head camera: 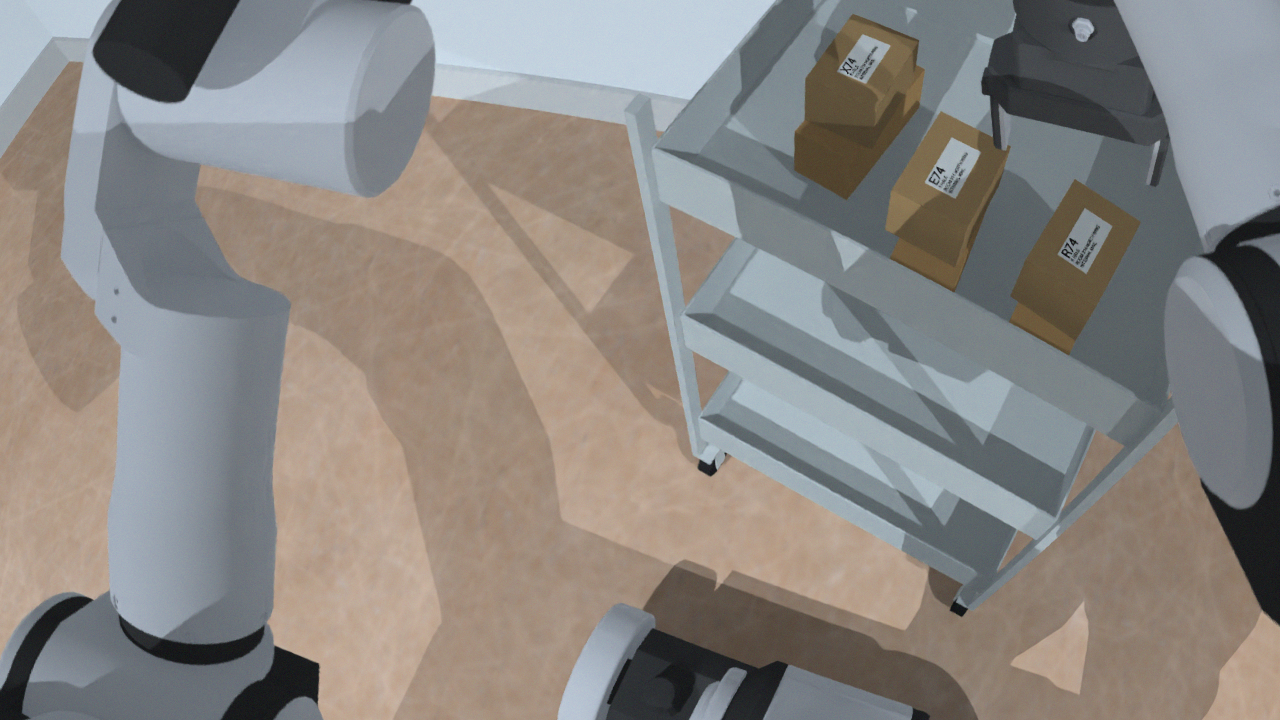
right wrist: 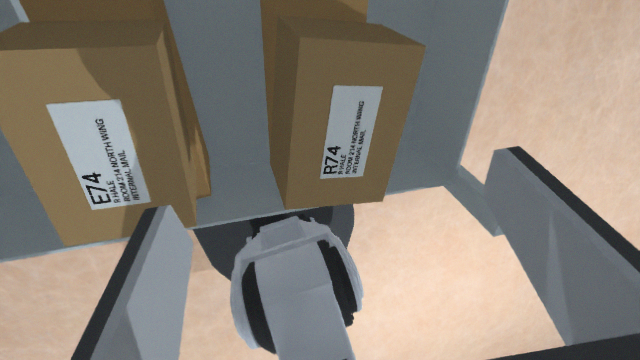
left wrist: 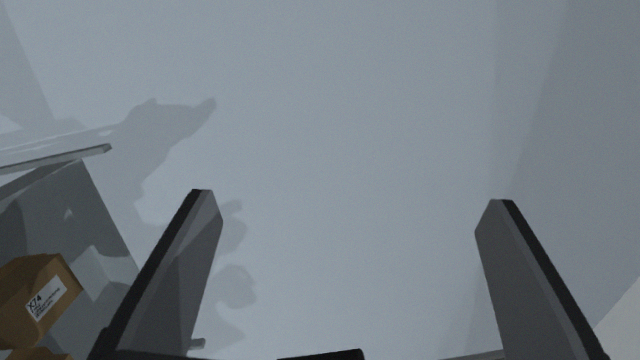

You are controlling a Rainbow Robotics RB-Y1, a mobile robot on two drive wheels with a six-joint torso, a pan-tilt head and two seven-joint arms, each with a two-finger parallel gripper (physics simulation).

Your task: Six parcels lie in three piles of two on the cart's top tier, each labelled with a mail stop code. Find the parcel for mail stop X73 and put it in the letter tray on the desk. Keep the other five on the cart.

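Frame: origin at the robot's base, x left, y back, z up, level; millimetres.
Where they show: left gripper, fingertip midpoint: (left wrist: 348, 211); right gripper, fingertip midpoint: (head camera: 1077, 156) (right wrist: 334, 198).
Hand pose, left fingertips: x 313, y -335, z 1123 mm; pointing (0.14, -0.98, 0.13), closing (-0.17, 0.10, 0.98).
Things, the pixels of their top centre, and the offset from my left fingertips. "*": a spot on its surface instead.
- cart's top tier at a spot on its surface: (head camera: 939, 313) * dy +39, dx -277, dz -423 mm
- labelled X74 at its top centre: (head camera: 864, 58) (left wrist: 47, 297) dy -124, dx -167, dz -357 mm
- R74 at its top centre: (right wrist: 349, 135) (head camera: 1085, 240) dy -21, dx -366, dz -357 mm
On the cart's top tier (head camera: 939, 313) (right wrist: 225, 100) stand three piles of brown parcels. The upper ones are labelled X74 (head camera: 841, 98) (left wrist: 20, 290) in the left pile, E74 (head camera: 930, 210) (right wrist: 40, 75) in the middle and R74 (head camera: 1042, 259) (right wrist: 305, 125) at the right. Parts of the lower parcels show beneath; their labels are hidden. No X73 label is visible. My right gripper (head camera: 1077, 162) (right wrist: 334, 198) is open and empty above the tier, near the E74 and R74 parcels. My left gripper (left wrist: 348, 211) is open and empty, facing a pale wall. The letter tray does not show.
The cart's two lower tiers (head camera: 841, 340) are under the top one, and its corner post (head camera: 666, 268) stands at the left. A pale wall (head camera: 554, 40) (left wrist: 350, 100) is behind the cart. My left arm (head camera: 196, 429) hangs at the left of the head view.
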